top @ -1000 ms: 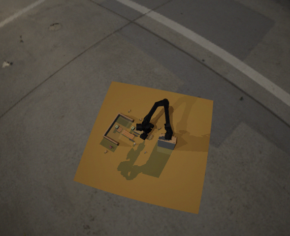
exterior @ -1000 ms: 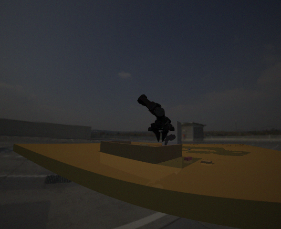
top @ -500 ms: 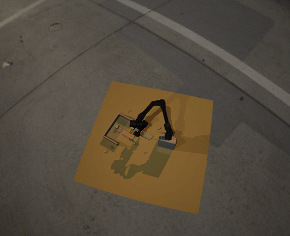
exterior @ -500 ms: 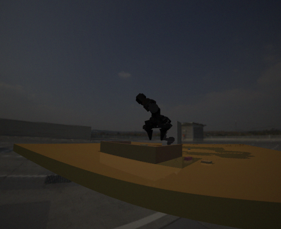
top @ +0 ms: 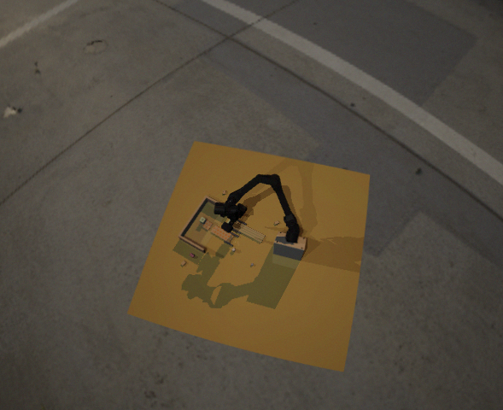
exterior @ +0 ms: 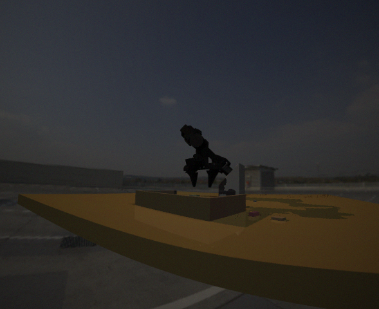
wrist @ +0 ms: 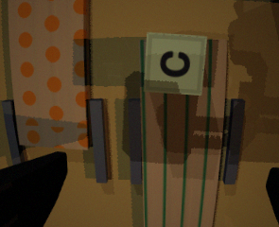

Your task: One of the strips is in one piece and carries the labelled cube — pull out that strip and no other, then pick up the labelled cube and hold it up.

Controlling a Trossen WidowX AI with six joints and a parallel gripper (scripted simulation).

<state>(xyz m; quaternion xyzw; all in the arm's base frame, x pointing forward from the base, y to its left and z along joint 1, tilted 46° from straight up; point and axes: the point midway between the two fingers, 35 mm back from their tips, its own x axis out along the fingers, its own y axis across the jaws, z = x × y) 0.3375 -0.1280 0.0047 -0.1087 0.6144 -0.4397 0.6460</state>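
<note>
My gripper tip is 70 mm past the green-striped strip, 10 mm to the right of it and 60 mm above it. The rest, counted from my gripper tip: white block (10 mm behind, 150 mm to the left, 60 mm below); then pink piece (240 mm ahead, 220 mm to the left, 60 mm below).
</note>
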